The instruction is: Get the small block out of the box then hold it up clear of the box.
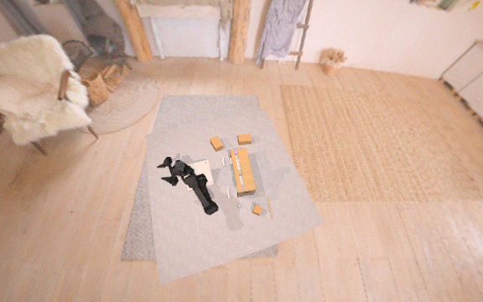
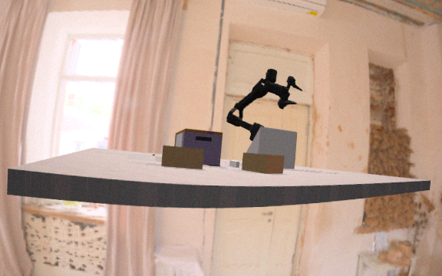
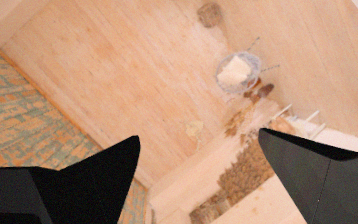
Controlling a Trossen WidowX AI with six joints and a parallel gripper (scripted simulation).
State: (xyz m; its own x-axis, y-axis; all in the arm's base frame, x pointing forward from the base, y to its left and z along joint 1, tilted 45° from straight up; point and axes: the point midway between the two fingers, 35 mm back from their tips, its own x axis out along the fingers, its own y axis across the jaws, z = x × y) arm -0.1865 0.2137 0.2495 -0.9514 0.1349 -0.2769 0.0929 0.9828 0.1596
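Now: gripper tip 550 mm short of the yellow block, 50 mm to the left of it and 310 mm above it. The rest, counted from my gripper tip: thin orange stick 690 mm ahead, 390 mm to the right, 390 mm below.
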